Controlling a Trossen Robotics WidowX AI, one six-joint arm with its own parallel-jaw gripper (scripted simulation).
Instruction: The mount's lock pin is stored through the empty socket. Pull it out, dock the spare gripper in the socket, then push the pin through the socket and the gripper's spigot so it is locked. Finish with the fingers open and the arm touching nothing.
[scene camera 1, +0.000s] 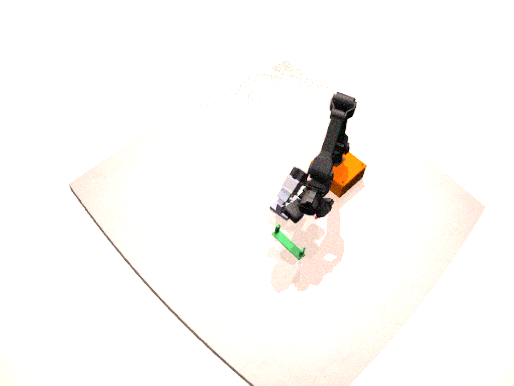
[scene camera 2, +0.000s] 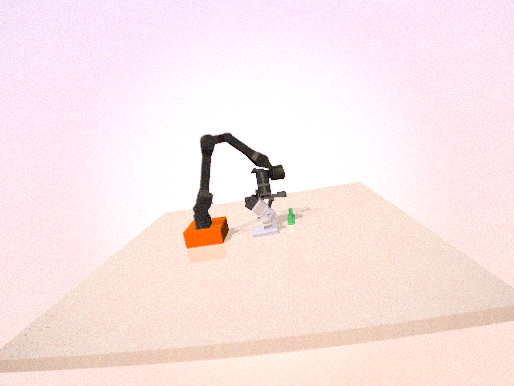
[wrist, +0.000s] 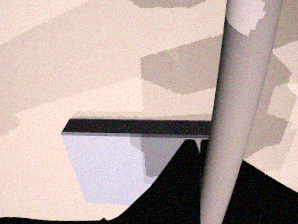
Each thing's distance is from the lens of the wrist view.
gripper (wrist: 196, 149): 0.10 m
pale grey mount (wrist: 115, 160): 0.16 m
